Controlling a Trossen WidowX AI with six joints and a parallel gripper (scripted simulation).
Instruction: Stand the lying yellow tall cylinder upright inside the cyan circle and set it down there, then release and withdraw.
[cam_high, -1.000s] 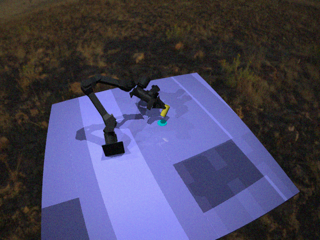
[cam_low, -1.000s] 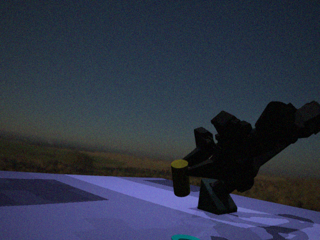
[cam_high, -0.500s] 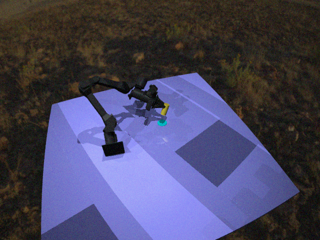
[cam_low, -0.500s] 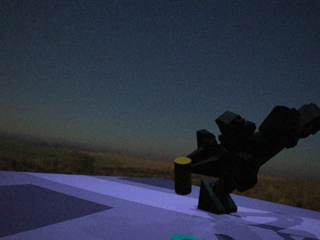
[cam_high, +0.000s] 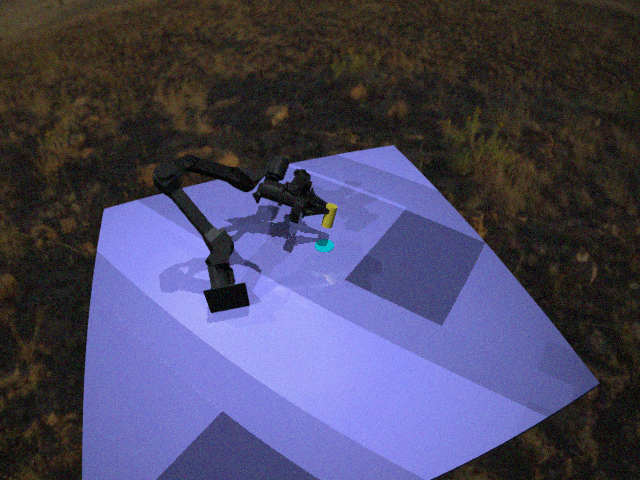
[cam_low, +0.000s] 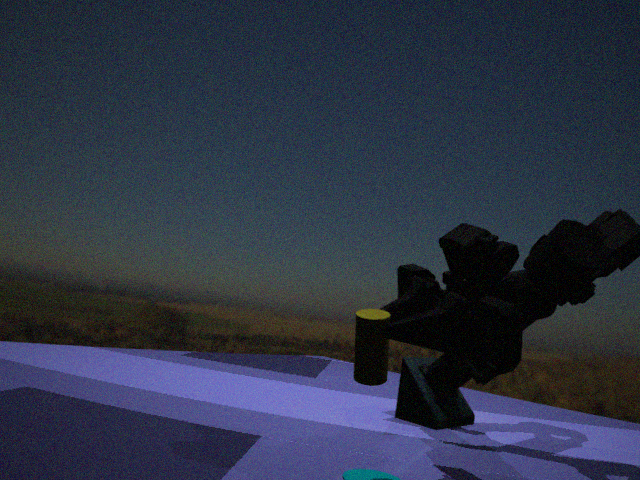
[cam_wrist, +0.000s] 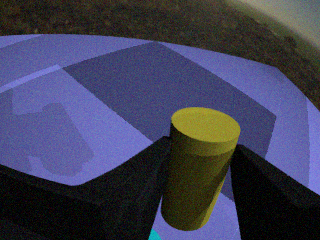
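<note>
The cyan circle lies 15 cm below my gripper tip, 1 cm to the left of it and 1 cm behind it. Also, from my gripper tip: yellow cylinder: 2 cm below.
</note>
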